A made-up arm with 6 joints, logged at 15 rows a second.
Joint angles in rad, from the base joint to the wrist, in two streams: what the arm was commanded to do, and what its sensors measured. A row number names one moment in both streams.
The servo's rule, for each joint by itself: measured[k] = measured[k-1] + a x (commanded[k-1-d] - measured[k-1]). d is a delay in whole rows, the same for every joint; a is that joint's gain. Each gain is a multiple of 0.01, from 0.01 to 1. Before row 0 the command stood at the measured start. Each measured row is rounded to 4 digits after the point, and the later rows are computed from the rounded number. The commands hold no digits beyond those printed.
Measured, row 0: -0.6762, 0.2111, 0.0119, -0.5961, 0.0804, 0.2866
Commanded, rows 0 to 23: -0.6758, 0.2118, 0.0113, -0.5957, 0.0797, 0.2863; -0.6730, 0.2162, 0.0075, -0.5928, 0.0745, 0.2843; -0.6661, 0.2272, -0.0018, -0.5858, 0.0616, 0.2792; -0.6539, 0.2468, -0.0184, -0.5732, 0.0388, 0.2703; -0.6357, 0.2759, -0.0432, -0.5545, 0.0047, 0.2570; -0.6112, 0.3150, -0.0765, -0.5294, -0.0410, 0.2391; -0.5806, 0.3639, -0.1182, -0.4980, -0.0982, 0.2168; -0.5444, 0.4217, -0.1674, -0.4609, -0.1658, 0.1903; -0.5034, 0.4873, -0.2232, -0.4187, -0.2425, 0.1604; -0.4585, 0.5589, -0.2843, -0.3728, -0.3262, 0.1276; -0.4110, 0.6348, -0.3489, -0.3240, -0.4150, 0.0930; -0.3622, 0.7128, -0.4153, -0.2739, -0.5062, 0.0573; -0.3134, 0.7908, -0.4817, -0.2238, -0.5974, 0.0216; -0.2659, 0.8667, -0.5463, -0.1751, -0.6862, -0.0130; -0.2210, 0.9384, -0.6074, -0.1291, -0.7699, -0.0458; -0.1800, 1.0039, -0.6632, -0.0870, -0.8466, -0.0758; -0.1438, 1.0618, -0.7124, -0.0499, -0.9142, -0.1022; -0.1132, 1.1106, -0.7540, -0.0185, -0.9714, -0.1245; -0.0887, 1.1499, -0.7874, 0.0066, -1.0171, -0.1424; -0.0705, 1.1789, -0.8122, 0.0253, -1.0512, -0.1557; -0.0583, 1.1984, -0.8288, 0.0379, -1.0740, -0.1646; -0.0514, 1.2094, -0.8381, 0.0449, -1.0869, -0.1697; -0.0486, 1.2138, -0.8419, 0.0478, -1.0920, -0.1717; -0.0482, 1.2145, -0.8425, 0.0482, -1.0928, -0.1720
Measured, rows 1 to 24: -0.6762, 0.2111, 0.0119, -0.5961, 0.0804, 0.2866; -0.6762, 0.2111, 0.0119, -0.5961, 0.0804, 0.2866; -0.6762, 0.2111, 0.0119, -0.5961, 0.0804, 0.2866; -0.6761, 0.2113, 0.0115, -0.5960, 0.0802, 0.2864; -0.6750, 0.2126, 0.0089, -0.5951, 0.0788, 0.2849; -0.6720, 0.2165, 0.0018, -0.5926, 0.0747, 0.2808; -0.6658, 0.2247, -0.0115, -0.5874, 0.0661, 0.2732; -0.6556, 0.2385, -0.0324, -0.5785, 0.0514, 0.2615; -0.6405, 0.2592, -0.0615, -0.5652, 0.0292, 0.2454; -0.6201, 0.2875, -0.0989, -0.5471, -0.0014, 0.2248; -0.5944, 0.3237, -0.1441, -0.5238, -0.0409, 0.2000; -0.5635, 0.3679, -0.1963, -0.4954, -0.0893, 0.1715; -0.5278, 0.4195, -0.2544, -0.4623, -0.1462, 0.1399; -0.4881, 0.4776, -0.3168, -0.4250, -0.2107, 0.1061; -0.4453, 0.5411, -0.3818, -0.3842, -0.2816, 0.0710; -0.4005, 0.6085, -0.4477, -0.3409, -0.3574, 0.0354; -0.3547, 0.6782, -0.5128, -0.2961, -0.4363, 0.0006; -0.3092, 0.7485, -0.5752, -0.2510, -0.5164, -0.0328; -0.2653, 0.8175, -0.6333, -0.2067, -0.5956, -0.0638; -0.2240, 0.8835, -0.6855, -0.1644, -0.6721, -0.0914; -0.1863, 0.9448, -0.7307, -0.1250, -0.7439, -0.1152; -0.1531, 1.0002, -0.7681, -0.0895, -0.8095, -0.1348; -0.1250, 1.0484, -0.7972, -0.0585, -0.8675, -0.1498; -0.1023, 1.0889, -0.8181, -0.0325, -0.9171, -0.1605
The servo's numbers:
d 3
a 0.34 0.27 0.66 0.27 0.24 0.72

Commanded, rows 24 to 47: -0.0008, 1.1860, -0.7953, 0.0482, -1.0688, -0.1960; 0.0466, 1.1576, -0.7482, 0.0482, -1.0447, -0.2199; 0.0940, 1.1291, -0.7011, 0.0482, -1.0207, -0.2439; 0.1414, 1.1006, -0.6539, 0.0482, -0.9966, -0.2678; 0.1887, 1.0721, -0.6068, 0.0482, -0.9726, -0.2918; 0.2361, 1.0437, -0.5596, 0.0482, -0.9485, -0.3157; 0.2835, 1.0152, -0.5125, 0.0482, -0.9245, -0.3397; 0.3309, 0.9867, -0.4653, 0.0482, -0.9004, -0.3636; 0.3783, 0.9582, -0.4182, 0.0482, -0.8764, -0.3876; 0.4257, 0.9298, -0.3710, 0.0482, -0.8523, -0.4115; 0.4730, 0.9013, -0.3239, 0.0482, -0.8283, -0.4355; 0.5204, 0.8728, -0.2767, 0.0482, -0.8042, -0.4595; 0.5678, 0.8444, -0.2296, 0.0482, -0.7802, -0.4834; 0.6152, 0.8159, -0.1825, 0.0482, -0.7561, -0.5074; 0.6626, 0.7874, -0.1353, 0.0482, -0.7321, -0.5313; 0.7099, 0.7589, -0.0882, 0.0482, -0.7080, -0.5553; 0.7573, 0.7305, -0.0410, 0.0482, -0.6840, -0.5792; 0.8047, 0.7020, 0.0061, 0.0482, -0.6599, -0.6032; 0.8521, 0.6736, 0.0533, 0.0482, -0.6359, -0.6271; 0.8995, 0.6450, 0.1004, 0.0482, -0.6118, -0.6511; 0.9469, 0.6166, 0.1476, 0.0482, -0.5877, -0.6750; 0.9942, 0.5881, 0.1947, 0.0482, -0.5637, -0.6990; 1.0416, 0.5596, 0.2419, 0.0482, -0.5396, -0.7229; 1.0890, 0.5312, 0.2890, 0.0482, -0.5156, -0.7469
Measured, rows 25 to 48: -0.0850, 1.1214, -0.8313, -0.0116, -0.9579, -0.1671; -0.0726, 1.1463, -0.8383, 0.0044, -0.9901, -0.1704; -0.0643, 1.1647, -0.8411, 0.0162, -1.0147, -0.1716; -0.0427, 1.1705, -0.8109, 0.0248, -1.0277, -0.1892; -0.0123, 1.1670, -0.7695, 0.0311, -1.0318, -0.2113; 0.0238, 1.1568, -0.7244, 0.0357, -1.0291, -0.2348; 0.0638, 1.1416, -0.6779, 0.0391, -1.0213, -0.2586; 0.1063, 1.1228, -0.6310, 0.0416, -1.0096, -0.2825; 0.1504, 1.1014, -0.5839, 0.0434, -0.9949, -0.3064; 0.1957, 1.0781, -0.5368, 0.0447, -0.9780, -0.3304; 0.2417, 1.0534, -0.4896, 0.0456, -0.9594, -0.3543; 0.2881, 1.0277, -0.4425, 0.0463, -0.9395, -0.3783; 0.3349, 1.0013, -0.3953, 0.0468, -0.9186, -0.4022; 0.3819, 0.9743, -0.3482, 0.0472, -0.8969, -0.4262; 0.4290, 0.9469, -0.3010, 0.0475, -0.8747, -0.4502; 0.4762, 0.9192, -0.2539, 0.0477, -0.8520, -0.4741; 0.5235, 0.8913, -0.2068, 0.0478, -0.8290, -0.4981; 0.5708, 0.8632, -0.1596, 0.0479, -0.8057, -0.5220; 0.6181, 0.8350, -0.1125, 0.0480, -0.7823, -0.5460; 0.6654, 0.8068, -0.0653, 0.0481, -0.7587, -0.5699; 0.7128, 0.7785, -0.0182, 0.0481, -0.7350, -0.5939; 0.7602, 0.7502, 0.0290, 0.0481, -0.7112, -0.6178; 0.8076, 0.7218, 0.0761, 0.0481, -0.6873, -0.6418; 0.8550, 0.6934, 0.1233, 0.0481, -0.6634, -0.6657
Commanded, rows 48 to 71: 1.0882, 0.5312, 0.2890, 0.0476, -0.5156, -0.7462; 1.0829, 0.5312, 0.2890, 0.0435, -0.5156, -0.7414; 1.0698, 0.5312, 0.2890, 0.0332, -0.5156, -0.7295; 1.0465, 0.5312, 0.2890, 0.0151, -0.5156, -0.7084; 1.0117, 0.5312, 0.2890, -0.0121, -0.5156, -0.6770; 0.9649, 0.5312, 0.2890, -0.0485, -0.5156, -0.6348; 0.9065, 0.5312, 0.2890, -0.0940, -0.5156, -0.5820; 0.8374, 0.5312, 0.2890, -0.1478, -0.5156, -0.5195; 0.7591, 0.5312, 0.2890, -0.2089, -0.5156, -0.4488; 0.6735, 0.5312, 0.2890, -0.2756, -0.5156, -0.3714; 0.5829, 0.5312, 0.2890, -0.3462, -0.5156, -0.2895; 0.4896, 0.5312, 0.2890, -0.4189, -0.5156, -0.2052; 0.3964, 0.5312, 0.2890, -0.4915, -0.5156, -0.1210; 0.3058, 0.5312, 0.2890, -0.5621, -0.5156, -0.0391; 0.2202, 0.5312, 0.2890, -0.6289, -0.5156, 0.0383; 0.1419, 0.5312, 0.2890, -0.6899, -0.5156, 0.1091; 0.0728, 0.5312, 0.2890, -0.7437, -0.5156, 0.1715; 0.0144, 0.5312, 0.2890, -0.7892, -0.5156, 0.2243; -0.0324, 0.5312, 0.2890, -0.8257, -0.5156, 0.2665; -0.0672, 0.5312, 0.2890, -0.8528, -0.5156, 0.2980; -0.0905, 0.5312, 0.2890, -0.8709, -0.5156, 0.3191; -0.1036, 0.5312, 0.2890, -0.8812, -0.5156, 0.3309; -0.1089, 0.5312, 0.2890, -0.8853, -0.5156, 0.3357; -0.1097, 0.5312, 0.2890, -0.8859, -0.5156, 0.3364
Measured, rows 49 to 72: 0.9023, 0.6650, 0.1704, 0.0481, -0.6395, -0.6897; 0.9497, 0.6365, 0.2176, 0.0481, -0.6155, -0.7136; 0.9971, 0.6081, 0.2647, 0.0481, -0.5915, -0.7376; 1.0281, 0.5873, 0.2807, 0.0480, -0.5733, -0.7438; 1.0467, 0.5722, 0.2862, 0.0468, -0.5595, -0.7421; 1.0546, 0.5611, 0.2880, 0.0431, -0.5490, -0.7330; 1.0518, 0.5530, 0.2887, 0.0355, -0.5410, -0.7153; 1.0382, 0.5471, 0.2889, 0.0226, -0.5349, -0.6877; 1.0133, 0.5428, 0.2890, 0.0034, -0.5303, -0.6496; 0.9770, 0.5397, 0.2890, -0.0229, -0.5268, -0.6009; 0.9295, 0.5374, 0.2890, -0.0566, -0.5241, -0.5423; 0.8716, 0.5357, 0.2890, -0.0977, -0.5221, -0.4750; 0.8042, 0.5345, 0.2890, -0.1457, -0.5205, -0.4004; 0.7290, 0.5336, 0.2890, -0.1998, -0.5193, -0.3206; 0.6476, 0.5330, 0.2890, -0.2590, -0.5184, -0.2375; 0.5622, 0.5325, 0.2890, -0.3218, -0.5177, -0.1536; 0.4750, 0.5321, 0.2890, -0.3867, -0.5172, -0.0712; 0.3884, 0.5319, 0.2890, -0.4521, -0.5168, 0.0076; 0.3046, 0.5317, 0.2890, -0.5163, -0.5165, 0.0807; 0.2258, 0.5316, 0.2890, -0.5777, -0.5163, 0.1461; 0.1539, 0.5315, 0.2890, -0.6348, -0.5161, 0.2024; 0.0906, 0.5314, 0.2890, -0.6863, -0.5160, 0.2486; 0.0369, 0.5313, 0.2890, -0.7313, -0.5159, 0.2842; -0.0064, 0.5313, 0.2890, -0.7690, -0.5158, 0.3093
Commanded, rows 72 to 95: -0.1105, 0.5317, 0.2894, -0.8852, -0.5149, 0.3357; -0.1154, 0.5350, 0.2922, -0.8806, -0.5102, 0.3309; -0.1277, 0.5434, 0.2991, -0.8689, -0.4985, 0.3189; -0.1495, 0.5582, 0.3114, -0.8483, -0.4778, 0.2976; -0.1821, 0.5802, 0.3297, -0.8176, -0.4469, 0.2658; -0.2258, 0.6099, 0.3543, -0.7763, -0.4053, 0.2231; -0.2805, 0.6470, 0.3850, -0.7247, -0.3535, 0.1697; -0.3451, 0.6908, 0.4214, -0.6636, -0.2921, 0.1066; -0.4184, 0.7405, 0.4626, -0.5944, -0.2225, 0.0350; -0.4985, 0.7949, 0.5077, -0.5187, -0.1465, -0.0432; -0.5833, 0.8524, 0.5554, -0.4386, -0.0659, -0.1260; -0.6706, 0.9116, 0.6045, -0.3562, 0.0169, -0.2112; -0.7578, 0.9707, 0.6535, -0.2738, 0.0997, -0.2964; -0.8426, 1.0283, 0.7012, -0.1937, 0.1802, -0.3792; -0.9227, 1.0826, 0.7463, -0.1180, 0.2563, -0.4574; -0.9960, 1.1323, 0.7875, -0.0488, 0.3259, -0.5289; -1.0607, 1.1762, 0.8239, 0.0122, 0.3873, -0.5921; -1.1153, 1.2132, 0.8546, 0.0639, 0.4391, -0.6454; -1.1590, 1.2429, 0.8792, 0.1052, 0.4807, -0.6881; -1.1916, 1.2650, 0.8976, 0.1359, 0.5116, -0.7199; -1.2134, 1.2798, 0.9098, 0.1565, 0.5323, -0.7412; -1.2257, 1.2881, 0.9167, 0.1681, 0.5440, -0.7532; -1.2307, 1.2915, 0.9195, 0.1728, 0.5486, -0.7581; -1.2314, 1.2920, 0.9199, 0.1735, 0.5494, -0.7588
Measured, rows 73 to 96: -0.0394, 0.5313, 0.2890, -0.7993, -0.5158, 0.3249; -0.0630, 0.5313, 0.2890, -0.8225, -0.5158, 0.3327; -0.0789, 0.5313, 0.2890, -0.8396, -0.5158, 0.3354; -0.0896, 0.5314, 0.2893, -0.8519, -0.5156, 0.3356; -0.0984, 0.5324, 0.2912, -0.8596, -0.5143, 0.3322; -0.1084, 0.5354, 0.2964, -0.8621, -0.5105, 0.3226; -0.1224, 0.5416, 0.3063, -0.8584, -0.5027, 0.3046; -0.1427, 0.5520, 0.3217, -0.8474, -0.4893, 0.2767; -0.1710, 0.5676, 0.3432, -0.8282, -0.4691, 0.2381; -0.2082, 0.5890, 0.3708, -0.8003, -0.4414, 0.1889; -0.2547, 0.6165, 0.4042, -0.7634, -0.4056, 0.1296; -0.3104, 0.6500, 0.4427, -0.7178, -0.3617, 0.0615; -0.3744, 0.6891, 0.4856, -0.6640, -0.3101, -0.0139; -0.4454, 0.7332, 0.5317, -0.6031, -0.2515, -0.0946; -0.5220, 0.7814, 0.5797, -0.5364, -0.1871, -0.1786; -0.6022, 0.8325, 0.6284, -0.4655, -0.1183, -0.2634; -0.6839, 0.8854, 0.6764, -0.3921, -0.0467, -0.3468; -0.7651, 0.9386, 0.7225, -0.3181, 0.0260, -0.4264; -0.8436, 0.9909, 0.7654, -0.2454, 0.0980, -0.5002; -0.9174, 1.0409, 0.8040, -0.1758, 0.1674, -0.5664; -0.9847, 1.0874, 0.8374, -0.1111, 0.2326, -0.6233; -1.0440, 1.1294, 0.8650, -0.0527, 0.2921, -0.6700; -1.0942, 1.1660, 0.8865, -0.0018, 0.3448, -0.7059; -1.1347, 1.1967, 0.9019, 0.0409, 0.3898, -0.7313
